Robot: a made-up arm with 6 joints. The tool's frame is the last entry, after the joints. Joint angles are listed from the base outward. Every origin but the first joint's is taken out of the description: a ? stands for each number. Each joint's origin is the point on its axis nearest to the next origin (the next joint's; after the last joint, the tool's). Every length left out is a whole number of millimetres.
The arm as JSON. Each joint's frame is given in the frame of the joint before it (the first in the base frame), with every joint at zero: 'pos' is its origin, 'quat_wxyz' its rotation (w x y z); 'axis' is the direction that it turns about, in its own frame. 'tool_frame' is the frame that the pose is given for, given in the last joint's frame.
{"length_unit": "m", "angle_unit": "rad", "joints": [
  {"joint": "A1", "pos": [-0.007, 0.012, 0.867], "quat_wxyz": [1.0, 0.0, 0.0, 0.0], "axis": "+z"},
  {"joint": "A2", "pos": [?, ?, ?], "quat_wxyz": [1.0, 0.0, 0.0, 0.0], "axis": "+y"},
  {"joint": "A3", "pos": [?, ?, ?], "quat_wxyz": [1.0, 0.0, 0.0, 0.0], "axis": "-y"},
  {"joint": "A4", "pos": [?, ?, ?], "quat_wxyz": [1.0, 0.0, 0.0, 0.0], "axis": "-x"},
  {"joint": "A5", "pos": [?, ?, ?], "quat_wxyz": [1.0, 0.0, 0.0, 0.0], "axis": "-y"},
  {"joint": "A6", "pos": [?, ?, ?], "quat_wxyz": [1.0, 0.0, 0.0, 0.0], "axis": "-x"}
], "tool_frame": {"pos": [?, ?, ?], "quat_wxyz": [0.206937, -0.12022, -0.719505, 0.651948]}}
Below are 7 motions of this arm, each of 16 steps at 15 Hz.
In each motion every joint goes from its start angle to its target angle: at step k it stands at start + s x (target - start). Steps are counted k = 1, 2, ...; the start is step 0. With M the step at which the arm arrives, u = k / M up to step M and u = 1 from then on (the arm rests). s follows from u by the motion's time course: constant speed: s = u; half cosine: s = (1 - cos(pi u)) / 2; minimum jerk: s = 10 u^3 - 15 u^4 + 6 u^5.
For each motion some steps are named. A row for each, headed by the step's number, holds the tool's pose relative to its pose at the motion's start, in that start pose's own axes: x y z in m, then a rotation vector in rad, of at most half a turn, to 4 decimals.
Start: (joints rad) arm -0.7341 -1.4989 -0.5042 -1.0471 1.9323 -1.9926
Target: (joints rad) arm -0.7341 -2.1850 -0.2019 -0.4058 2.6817 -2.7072
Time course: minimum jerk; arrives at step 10
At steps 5, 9, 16:
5: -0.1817 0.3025 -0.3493 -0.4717 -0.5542 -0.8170
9: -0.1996 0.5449 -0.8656 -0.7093 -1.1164 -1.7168
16: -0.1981 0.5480 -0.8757 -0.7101 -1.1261 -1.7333

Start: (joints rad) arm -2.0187 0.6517 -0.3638 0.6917 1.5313 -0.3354
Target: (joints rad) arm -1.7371 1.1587 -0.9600 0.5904 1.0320 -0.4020
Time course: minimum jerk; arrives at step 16
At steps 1, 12, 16:
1: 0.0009 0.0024 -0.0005 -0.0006 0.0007 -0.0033
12: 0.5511 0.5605 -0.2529 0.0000 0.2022 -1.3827
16: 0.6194 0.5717 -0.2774 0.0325 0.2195 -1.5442

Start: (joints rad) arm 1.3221 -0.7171 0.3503 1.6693 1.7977 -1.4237
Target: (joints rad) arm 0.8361 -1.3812 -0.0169 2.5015 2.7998 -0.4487
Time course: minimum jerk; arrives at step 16
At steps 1, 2, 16:
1: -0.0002 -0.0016 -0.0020 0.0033 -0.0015 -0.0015
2: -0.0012 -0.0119 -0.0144 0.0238 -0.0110 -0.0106
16: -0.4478 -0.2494 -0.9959 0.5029 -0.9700 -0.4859

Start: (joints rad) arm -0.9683 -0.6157 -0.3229 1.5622 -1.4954 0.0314
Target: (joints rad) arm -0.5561 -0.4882 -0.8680 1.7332 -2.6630 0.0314
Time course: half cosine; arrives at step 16
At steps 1, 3, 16:
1: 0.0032 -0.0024 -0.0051 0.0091 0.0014 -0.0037
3: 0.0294 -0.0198 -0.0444 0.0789 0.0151 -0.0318
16: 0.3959 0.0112 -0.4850 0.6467 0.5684 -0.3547

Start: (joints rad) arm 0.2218 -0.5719 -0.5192 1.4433 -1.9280 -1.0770
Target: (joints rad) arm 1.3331 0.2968 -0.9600 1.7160 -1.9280 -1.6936
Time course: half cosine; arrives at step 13
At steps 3, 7, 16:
3: 0.1415 0.0610 -0.0898 0.0145 -0.0742 0.1563
7: 0.5404 0.5029 -0.1336 -0.0462 -0.4133 0.7289
16: 0.5485 1.0770 0.0480 -0.2274 -0.8648 1.3079

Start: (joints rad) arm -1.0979 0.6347 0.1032 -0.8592 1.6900 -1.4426
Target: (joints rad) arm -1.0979 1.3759 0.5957 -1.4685 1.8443 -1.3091
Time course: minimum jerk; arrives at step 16
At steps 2, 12, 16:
2: -0.0006 -0.0032 0.0169 0.0013 0.0008 0.0112
12: 0.1849 -0.3533 0.8979 0.1442 0.0349 0.6351
16: 0.2344 -0.4146 0.9872 0.1691 0.0374 0.7092

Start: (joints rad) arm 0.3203 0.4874 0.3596 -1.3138 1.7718 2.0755
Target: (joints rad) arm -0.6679 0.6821 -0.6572 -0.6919 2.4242 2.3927
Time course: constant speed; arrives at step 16
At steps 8, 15, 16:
8: -0.5112 0.7116 -0.4219 0.6219 0.6732 0.4189
15: -0.9183 1.2929 -0.2264 1.1647 0.9568 0.7509
16: -0.9557 1.3569 -0.1664 1.2381 0.9702 0.7918

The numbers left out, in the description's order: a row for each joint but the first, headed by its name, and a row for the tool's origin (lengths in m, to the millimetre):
A2: 0.009 0.011 0.0
A3: -0.008 0.0 1.375
A4: 0.97 0.0 0.03
A5: 0.0 -0.133 -0.001
A6: -0.037 0.0 0.003
tool: 0.0 -0.017 0.0

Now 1 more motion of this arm.
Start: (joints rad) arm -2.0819 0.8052 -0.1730 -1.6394 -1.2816 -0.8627
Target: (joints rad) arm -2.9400 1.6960 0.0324 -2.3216 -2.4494 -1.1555
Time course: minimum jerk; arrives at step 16
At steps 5, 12, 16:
5: 0.2247 -0.2017 -0.0579 -0.0660 -0.0454 -0.3229
12: 0.7885 -1.2282 0.1658 0.3571 -0.2778 -1.4654
16: 0.7948 -1.3835 0.2308 0.4996 -0.3187 -1.5717

